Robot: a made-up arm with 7 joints.
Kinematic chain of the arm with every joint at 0, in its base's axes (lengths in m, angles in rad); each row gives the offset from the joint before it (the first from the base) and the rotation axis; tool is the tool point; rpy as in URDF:
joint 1: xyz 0 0 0.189 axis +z
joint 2: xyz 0 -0.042 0.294 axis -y
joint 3: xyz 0 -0.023 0.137 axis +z
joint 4: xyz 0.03 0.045 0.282 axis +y
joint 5: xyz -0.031 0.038 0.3 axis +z
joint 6: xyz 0 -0.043 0.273 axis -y
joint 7: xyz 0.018 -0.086 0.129 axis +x
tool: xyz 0 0 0 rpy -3.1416 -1.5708 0
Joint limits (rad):
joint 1: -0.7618..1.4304
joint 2: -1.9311..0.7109
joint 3: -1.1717..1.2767
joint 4: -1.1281..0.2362
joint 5: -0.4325..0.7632
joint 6: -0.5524..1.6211
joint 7: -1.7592..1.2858
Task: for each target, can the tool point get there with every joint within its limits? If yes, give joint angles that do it. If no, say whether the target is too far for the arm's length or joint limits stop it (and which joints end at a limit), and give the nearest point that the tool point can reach.
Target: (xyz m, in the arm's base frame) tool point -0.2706 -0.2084 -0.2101
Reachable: no: joint limits stop it (at a limit: joint 2, joint 4, joint 5, joint 6) | nearest point -0.6018 -0.4635 0.4706 | short by 0.799 m
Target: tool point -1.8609 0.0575 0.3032
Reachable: no: too far | nearest point -0.9332 0.0288 0.6020 | short by 0.975 m
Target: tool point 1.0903 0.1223 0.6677
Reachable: yes | joints 0.2257 -1.4286 0.1828 0.0166 0.1315 0.6757 0.4203
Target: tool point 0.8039 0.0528 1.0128
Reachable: yes | joints -0.1062 -1.5057 -0.5267 -0.8358 0.3339 0.7836 -0.8610
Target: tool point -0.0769 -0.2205 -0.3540
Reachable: no: joint limits stop it (at a limit: joint 1, joint 2, joint 4, joint 5, joint 6) | nearest point 0.5460 -0.6924 -0.1668 | short by 0.804 m
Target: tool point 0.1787 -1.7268 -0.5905
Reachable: no: too far | nearest point 0.4483 -0.8756 -0.0338 | short by 1.052 m
